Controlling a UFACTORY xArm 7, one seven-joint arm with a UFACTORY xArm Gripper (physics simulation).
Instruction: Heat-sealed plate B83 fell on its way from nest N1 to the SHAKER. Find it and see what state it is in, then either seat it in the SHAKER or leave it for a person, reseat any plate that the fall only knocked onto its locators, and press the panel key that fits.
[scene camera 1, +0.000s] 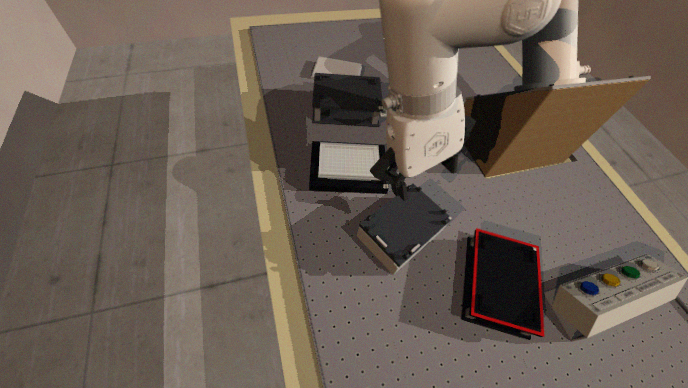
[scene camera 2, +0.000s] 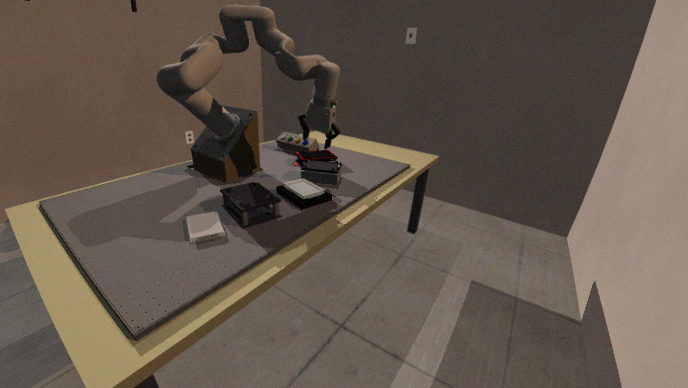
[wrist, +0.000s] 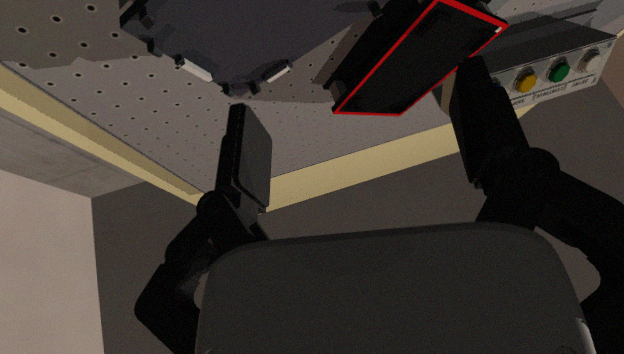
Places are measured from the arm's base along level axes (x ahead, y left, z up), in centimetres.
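Pixels of known places: gripper, fingertip midpoint: (scene camera 1: 424, 181) (scene camera 2: 316, 143) (wrist: 350, 103); arm's base, origin of the base link: (scene camera 1: 548, 87) (scene camera 2: 227, 127).
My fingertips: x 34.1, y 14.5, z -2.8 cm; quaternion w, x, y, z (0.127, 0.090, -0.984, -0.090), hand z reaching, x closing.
Observation:
For each thing: its top centre in the pictures, then the offset to it from my fingertips. "*": a spot on its surface instead.
- box, surface spot: (wrist: 240, 40) (scene camera 1: 397, 232) * dx +4.1, dy +3.9, dz -9.0 cm
- black nest, middle of its top: (scene camera 1: 349, 162) (scene camera 2: 303, 189) dx +7.0, dy -15.2, dz -11.9 cm
- red-rimmed black tray, middle of its top: (wrist: 416, 76) (scene camera 1: 509, 277) (scene camera 2: 316, 153) dx -12.4, dy +16.3, dz -9.9 cm
- button panel, middle of its top: (wrist: 538, 98) (scene camera 1: 639, 285) (scene camera 2: 297, 135) dx -31.4, dy +24.3, dz -6.1 cm
My gripper (scene camera 1: 429, 183) (scene camera 2: 317, 142) (wrist: 350, 103) is open and empty, above the table near the dark-topped box. That box (scene camera 1: 405, 225) (scene camera 2: 321, 176) (wrist: 240, 40), with corner clips, looks like the SHAKER and bears no plate. A white plate (scene camera 1: 349, 159) (scene camera 2: 303, 188) lies on a black nest (scene camera 1: 345, 185) (scene camera 2: 305, 201); I cannot tell whether it is fully seated. Another white plate (scene camera 1: 337, 67) (scene camera 2: 205, 226) lies on the table beside a dark raised stand (scene camera 1: 346, 95) (scene camera 2: 251, 195). Plate labels and seals are not readable, so I cannot tell which is B83.
A red-rimmed black tray (scene camera 1: 475, 272) (wrist: 367, 114) lies between the box and the button panel (scene camera 1: 620, 305) (scene camera 2: 297, 143), which has blue, yellow, green and white buttons. The arm's brown pedestal (scene camera 1: 545, 130) (scene camera 2: 245, 150) stands behind the work area.

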